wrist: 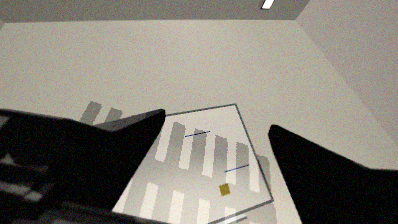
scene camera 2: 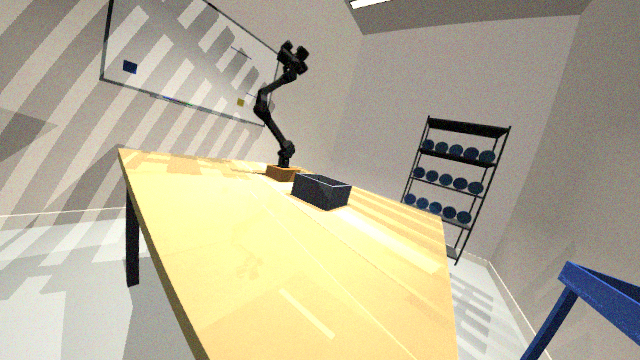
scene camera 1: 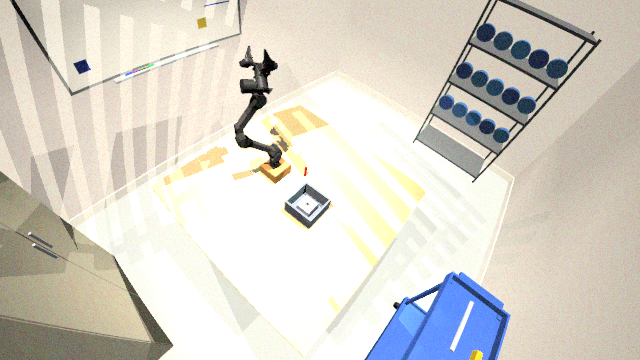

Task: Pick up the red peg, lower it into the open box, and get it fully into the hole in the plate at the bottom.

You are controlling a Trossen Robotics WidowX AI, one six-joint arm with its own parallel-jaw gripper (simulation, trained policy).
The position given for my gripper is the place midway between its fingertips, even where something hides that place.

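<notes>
There is a box [scene camera 2: 326,193] here, which I also find in scene camera 1 [scene camera 1: 290,203]. In the wrist view the box is out of frame. My own gripper [wrist: 216,121] I can see too.
</notes>
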